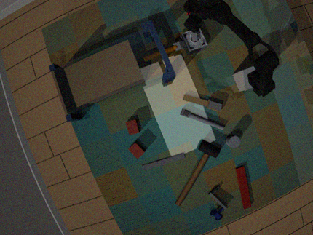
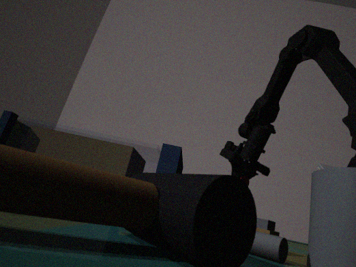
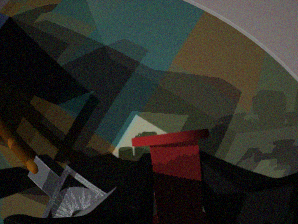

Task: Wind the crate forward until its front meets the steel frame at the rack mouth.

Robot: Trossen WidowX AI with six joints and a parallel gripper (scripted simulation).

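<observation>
Right now my gripper tip is 50 mm to the right of the red-knobbed crank, 30 mm above it and 10 mm short of it. The rest, counted from my gripper tip: grey winch (100 mm to the left, 100 mm below, 20 mm ahead); then red knob (10 mm to the left, 10 mm behind); then blue steel frame (200 mm ahead, 80 mm to the left, 30 mm below).
</observation>
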